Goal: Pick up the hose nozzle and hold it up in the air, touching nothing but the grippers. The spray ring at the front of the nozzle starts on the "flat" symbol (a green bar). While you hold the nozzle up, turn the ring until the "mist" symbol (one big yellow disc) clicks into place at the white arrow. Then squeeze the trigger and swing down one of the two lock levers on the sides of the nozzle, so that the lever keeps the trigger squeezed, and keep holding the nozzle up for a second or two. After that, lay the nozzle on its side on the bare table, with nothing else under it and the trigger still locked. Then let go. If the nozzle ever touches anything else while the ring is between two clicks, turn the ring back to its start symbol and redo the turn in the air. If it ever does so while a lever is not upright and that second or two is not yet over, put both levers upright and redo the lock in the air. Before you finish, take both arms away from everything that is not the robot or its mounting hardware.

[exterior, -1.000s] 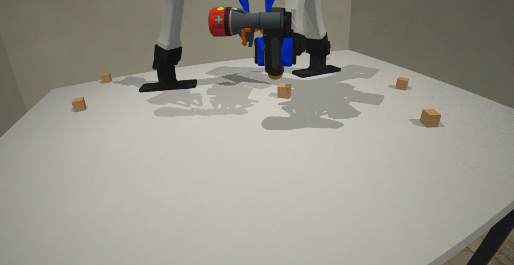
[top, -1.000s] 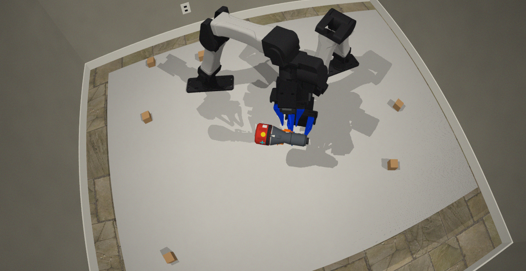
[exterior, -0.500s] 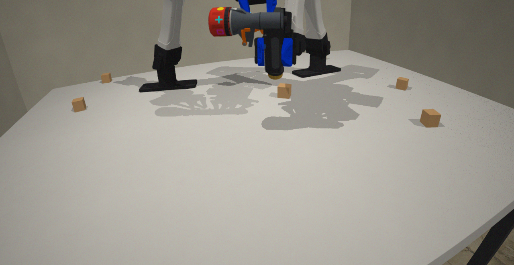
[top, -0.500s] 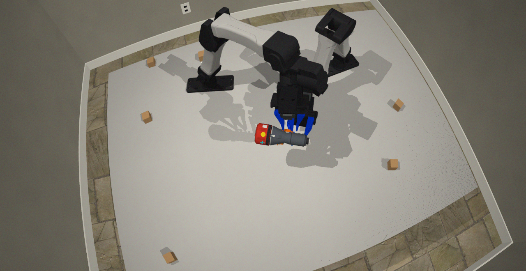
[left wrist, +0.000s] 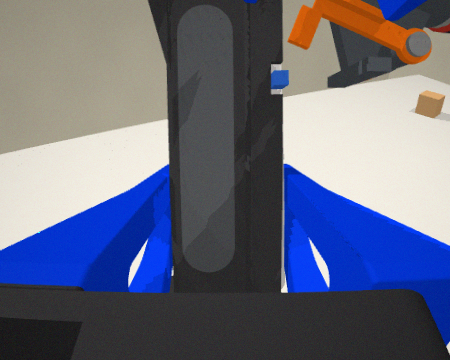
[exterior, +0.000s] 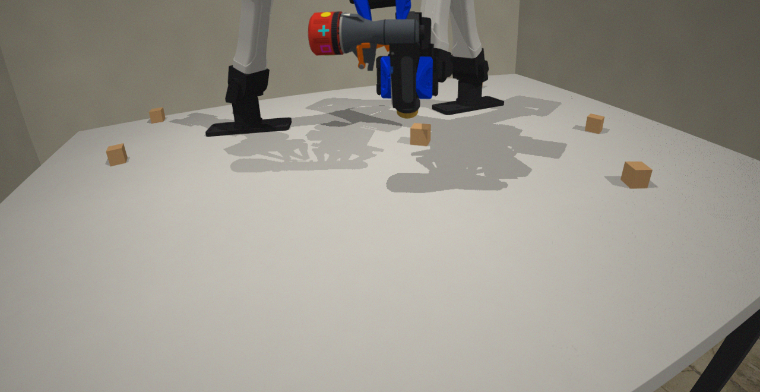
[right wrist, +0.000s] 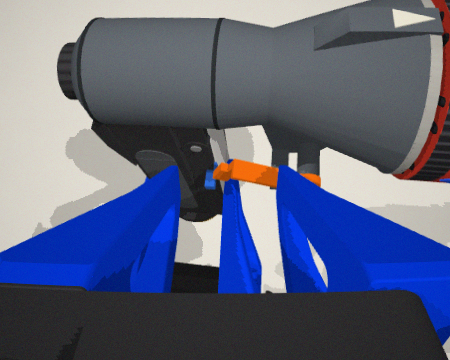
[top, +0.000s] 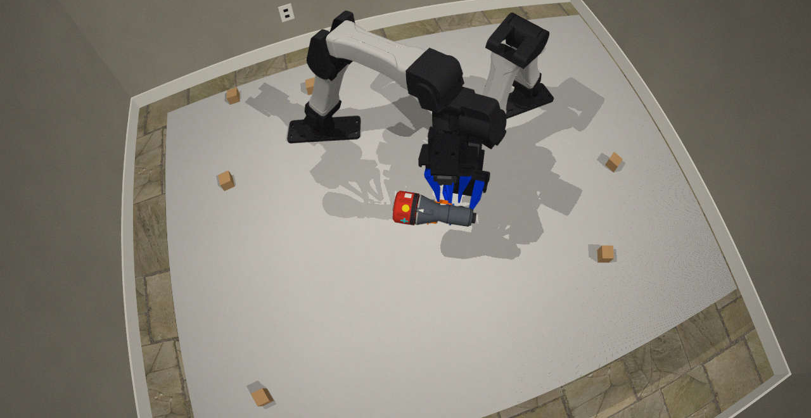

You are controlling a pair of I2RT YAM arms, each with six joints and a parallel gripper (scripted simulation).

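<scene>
The trigger is 1 cm ahead of my right hand, 1 cm to the left of it and 5 cm below it. From my right hand the other things lie so: red spray ring (1 cm ahead, 8 cm to the right, 1 cm above).
The red spray ring lies 100 mm to the right of my left hand and 80 mm above it. Also, from my left hand: trigger 20 mm to the right, 20 mm above.
</scene>
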